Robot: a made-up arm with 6 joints.
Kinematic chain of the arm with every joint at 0, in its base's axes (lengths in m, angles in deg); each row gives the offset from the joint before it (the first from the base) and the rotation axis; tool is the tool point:
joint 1: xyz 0 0 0.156 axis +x
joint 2: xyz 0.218 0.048 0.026 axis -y
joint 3: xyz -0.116 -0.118 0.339 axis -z
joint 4: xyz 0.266 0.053 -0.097 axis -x
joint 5: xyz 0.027 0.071 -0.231 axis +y
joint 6: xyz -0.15 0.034 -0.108 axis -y
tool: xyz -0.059 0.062 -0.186
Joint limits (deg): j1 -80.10..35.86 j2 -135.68..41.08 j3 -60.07..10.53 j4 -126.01..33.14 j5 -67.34..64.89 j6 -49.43..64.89
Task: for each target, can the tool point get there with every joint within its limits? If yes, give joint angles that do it. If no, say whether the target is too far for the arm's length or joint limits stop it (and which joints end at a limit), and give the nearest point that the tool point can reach.
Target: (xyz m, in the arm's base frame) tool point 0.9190 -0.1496 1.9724
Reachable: no: too far | nearest point 0.5473 -0.0476 1.0426 | short by 1.007 m
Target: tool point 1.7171 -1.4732 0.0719
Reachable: no: too far | nearest point 0.7924 -0.5033 -0.1338 | short by 1.356 m
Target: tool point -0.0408 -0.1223 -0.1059
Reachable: yes | joints -67.38 -19.68 -36.53 -2.12 -15.28 -14.66
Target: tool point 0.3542 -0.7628 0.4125
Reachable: no: joint limits stop it (at a limit: joint 3, joint 4, joint 5) | nearest point 0.3033 -0.4671 0.3131 | short by 0.316 m
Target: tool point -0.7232 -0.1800 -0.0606
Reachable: no: joint limits stop it (at a limit: joint 1, joint 2, joint 3) | nearest point -0.4797 -0.0333 -0.0973 | short by 0.287 m
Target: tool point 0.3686 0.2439 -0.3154
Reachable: yes | joints -50.61 3.98 -15.08 -32.78 -50.82 4.44
